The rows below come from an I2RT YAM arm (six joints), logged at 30 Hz.
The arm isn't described. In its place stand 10 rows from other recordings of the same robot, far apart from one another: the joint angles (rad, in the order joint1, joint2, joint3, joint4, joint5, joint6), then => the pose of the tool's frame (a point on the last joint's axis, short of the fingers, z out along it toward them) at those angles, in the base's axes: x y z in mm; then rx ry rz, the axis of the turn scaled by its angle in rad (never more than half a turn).
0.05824, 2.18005, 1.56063, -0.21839, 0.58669, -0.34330 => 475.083 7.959 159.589 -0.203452 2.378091 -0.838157
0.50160, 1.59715, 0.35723, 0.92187, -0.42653, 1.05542 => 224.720 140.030 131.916 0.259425 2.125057 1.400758
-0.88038, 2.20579, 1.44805, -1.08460, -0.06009, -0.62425 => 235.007 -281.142 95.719 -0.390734 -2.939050 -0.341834
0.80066, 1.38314, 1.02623, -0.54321, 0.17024, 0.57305 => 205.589 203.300 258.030 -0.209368 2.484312 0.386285
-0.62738, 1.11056, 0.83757, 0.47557, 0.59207, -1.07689 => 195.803 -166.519 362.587 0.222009 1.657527 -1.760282
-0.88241, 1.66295, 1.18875, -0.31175, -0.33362, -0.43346 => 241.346 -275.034 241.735 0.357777 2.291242 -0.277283
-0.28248, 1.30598, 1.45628, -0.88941, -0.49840, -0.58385 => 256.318 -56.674 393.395 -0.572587 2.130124 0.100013
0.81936, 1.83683, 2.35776, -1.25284, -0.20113, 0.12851 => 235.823 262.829 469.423 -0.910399 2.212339 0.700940
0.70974, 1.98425, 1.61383, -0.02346, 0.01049, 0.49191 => 362.348 310.793 280.434 -0.215400 2.035781 0.763432
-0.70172, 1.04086, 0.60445, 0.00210, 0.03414, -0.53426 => 177.438 -151.567 246.000 0.198668 2.093153 -0.807032
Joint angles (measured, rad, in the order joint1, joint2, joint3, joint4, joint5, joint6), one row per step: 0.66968 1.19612 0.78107 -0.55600 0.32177 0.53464; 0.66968 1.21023 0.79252 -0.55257 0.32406 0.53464; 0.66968 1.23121 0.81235 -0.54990 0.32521 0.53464; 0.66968 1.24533 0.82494 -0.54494 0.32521 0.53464; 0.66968 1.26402 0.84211 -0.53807 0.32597 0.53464; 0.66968 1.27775 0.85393 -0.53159 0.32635 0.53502; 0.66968 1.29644 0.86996 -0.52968 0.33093 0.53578; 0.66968 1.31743 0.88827 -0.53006 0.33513 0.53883; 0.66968 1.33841 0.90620 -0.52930 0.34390 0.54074; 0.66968 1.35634 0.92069 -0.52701 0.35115 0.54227; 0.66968 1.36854 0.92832 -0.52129 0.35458 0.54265
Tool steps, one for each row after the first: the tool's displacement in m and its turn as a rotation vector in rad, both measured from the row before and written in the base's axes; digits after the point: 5 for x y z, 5 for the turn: 0.00272 0.00206 0.00075 -0.00100 -0.00178 -0.00129; 0.00416 0.00325 0.00172 0.00020 -0.00178 -0.00065; 0.00295 0.00233 0.00105 0.00213 -0.00269 0.00000; 0.00401 0.00314 0.00149 0.00283 -0.00458 -0.00043; 0.00297 0.00233 0.00088 0.00283 -0.00374 -0.00051; 0.00364 0.00268 0.00072 -0.00292 -0.00167 -0.00323; 0.00395 0.00295 0.00063 -0.00267 0.00051 -0.00477; 0.00408 0.00285 0.00052 -0.00585 -0.00252 -0.00650; 0.00352 0.00248 0.00020 -0.00441 -0.00269 -0.00533; 0.00242 0.00177 -0.00036 -0.00125 -0.00262 -0.00225
